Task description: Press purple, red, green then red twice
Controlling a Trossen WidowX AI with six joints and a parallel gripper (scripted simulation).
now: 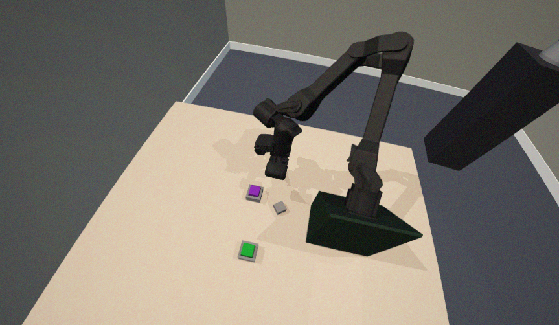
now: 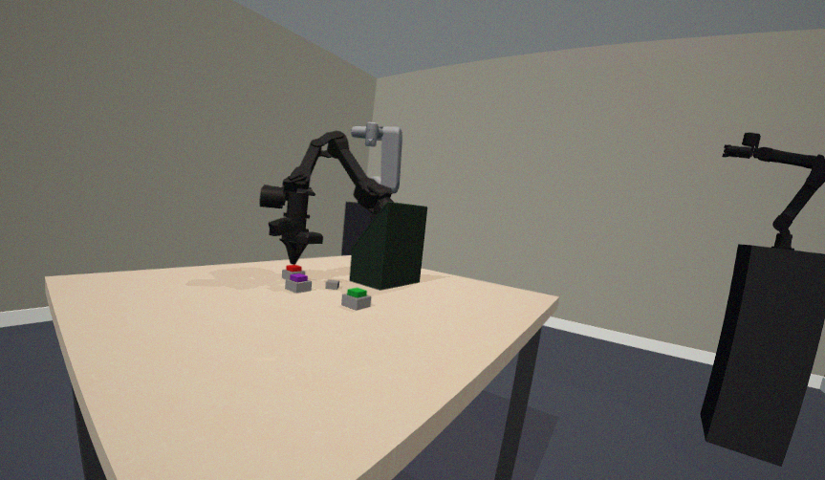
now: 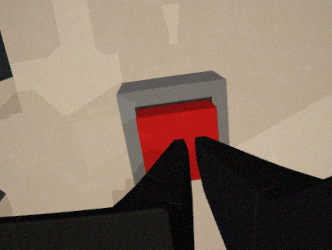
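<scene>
Right now the red button is 10 mm below my gripper tip. From my gripper tip the other things lie so: green button (290 mm to the left, 10 mm below); purple button (110 mm to the left, 50 mm ahead, 10 mm below); small grey block (130 mm to the left, 50 mm behind, 30 mm below).
</scene>
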